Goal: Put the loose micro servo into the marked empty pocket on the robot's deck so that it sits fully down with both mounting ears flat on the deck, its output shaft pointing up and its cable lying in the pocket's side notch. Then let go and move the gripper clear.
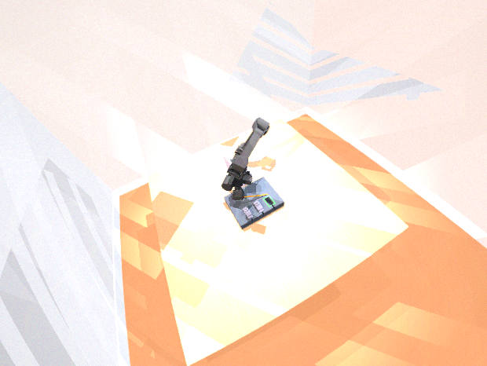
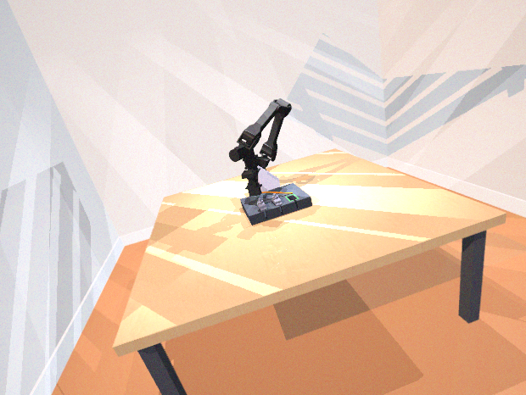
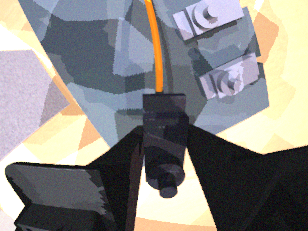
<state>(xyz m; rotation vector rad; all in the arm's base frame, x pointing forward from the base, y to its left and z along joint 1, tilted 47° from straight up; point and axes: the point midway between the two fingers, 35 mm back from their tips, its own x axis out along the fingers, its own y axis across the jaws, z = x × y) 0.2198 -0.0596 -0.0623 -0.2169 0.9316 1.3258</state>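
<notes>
The grey robot deck is 10 cm below my gripper tip, 6 cm to the left of it and 1 cm behind it.
</notes>
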